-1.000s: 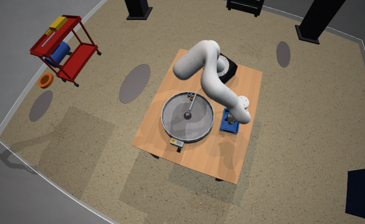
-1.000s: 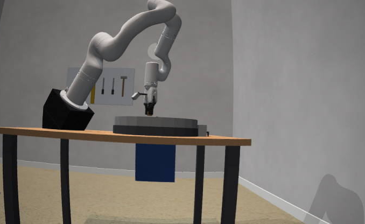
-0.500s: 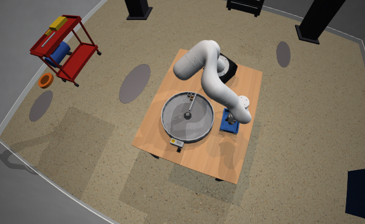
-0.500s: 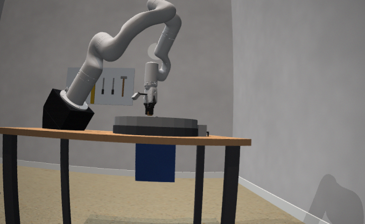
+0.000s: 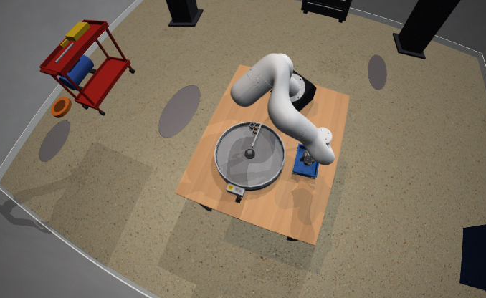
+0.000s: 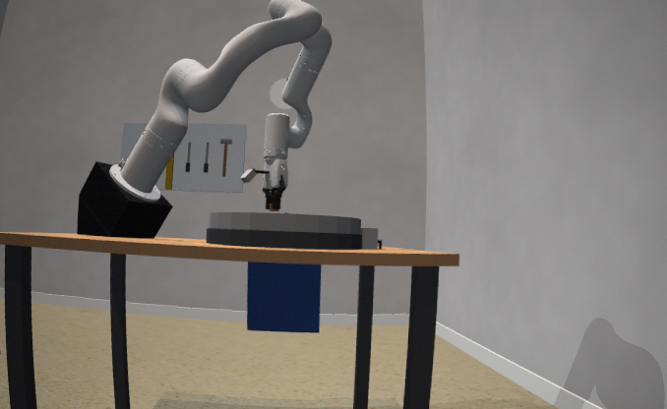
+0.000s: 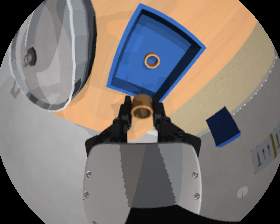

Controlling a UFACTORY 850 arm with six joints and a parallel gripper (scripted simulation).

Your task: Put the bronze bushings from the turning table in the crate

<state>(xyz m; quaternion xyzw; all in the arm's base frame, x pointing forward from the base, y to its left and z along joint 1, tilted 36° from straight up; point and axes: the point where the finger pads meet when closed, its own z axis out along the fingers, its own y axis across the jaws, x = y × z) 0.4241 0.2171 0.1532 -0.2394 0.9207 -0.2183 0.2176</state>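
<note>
Right now the blue crate is 4 cm behind my hand, 1 cm to the left of it and 12 cm below it. The rest, counted from my hand: grey turning table: 2 cm behind, 34 cm to the right, 9 cm below.
</note>
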